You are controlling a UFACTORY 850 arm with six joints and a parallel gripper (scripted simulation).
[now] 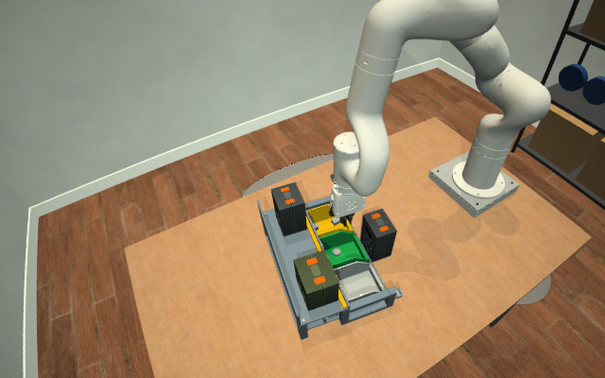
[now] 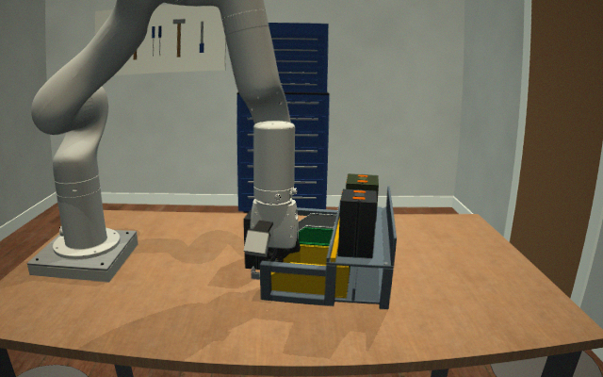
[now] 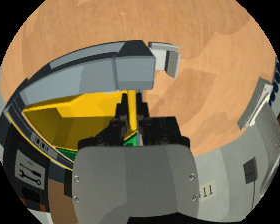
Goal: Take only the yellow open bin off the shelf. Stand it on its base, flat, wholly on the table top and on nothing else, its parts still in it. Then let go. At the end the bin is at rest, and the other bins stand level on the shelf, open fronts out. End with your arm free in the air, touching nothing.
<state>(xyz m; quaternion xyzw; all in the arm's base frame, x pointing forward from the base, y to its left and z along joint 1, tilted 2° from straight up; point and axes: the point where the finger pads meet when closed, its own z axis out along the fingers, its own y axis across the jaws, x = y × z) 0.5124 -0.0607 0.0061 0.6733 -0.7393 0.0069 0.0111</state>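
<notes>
Right now the yellow bin is 8 cm ahead of my hand and 1 cm to the right of it. From my hand the other things lie so: grey bin (10 cm ahead, 22 cm to the left); olive box (20 cm ahead, 21 cm to the left, 10 cm above); green bin (9 cm ahead, 10 cm to the left).
</notes>
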